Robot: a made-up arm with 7 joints.
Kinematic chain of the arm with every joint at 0, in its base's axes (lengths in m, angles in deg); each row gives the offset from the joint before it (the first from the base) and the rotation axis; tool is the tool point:
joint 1: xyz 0 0 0.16 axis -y
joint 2: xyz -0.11 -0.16 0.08 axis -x
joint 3: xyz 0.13 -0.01 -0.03 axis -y
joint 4: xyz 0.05 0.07 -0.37 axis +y
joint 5: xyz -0.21 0.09 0 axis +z
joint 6: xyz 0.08 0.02 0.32 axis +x
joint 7: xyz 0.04 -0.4 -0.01 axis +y
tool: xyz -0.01 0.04 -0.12
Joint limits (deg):
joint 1: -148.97..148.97
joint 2: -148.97..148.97
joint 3: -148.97..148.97
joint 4: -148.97..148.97
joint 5: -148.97..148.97
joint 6: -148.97..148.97
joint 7: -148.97..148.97
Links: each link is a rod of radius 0.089 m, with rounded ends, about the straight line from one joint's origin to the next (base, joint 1, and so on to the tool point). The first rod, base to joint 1, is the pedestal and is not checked.
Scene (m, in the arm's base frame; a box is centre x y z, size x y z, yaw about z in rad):
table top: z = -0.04
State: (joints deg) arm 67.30 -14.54 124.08 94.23 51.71 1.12 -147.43
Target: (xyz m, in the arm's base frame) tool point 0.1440 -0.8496 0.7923
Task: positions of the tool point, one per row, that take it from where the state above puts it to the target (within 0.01 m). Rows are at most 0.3 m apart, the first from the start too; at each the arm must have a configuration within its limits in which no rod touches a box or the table.
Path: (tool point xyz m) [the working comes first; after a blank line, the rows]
Joints at the target: 31.75 -68.67 122.46 127.97 43.35 -31.36 -148.97
Straight joint move there: clear.

1: -0.4718 -0.4122 0.7925
2: -0.3008 -0.5819 0.8611
3: -0.0866 -0.7318 0.8641
4: 0.1441 -0.8496 0.7923

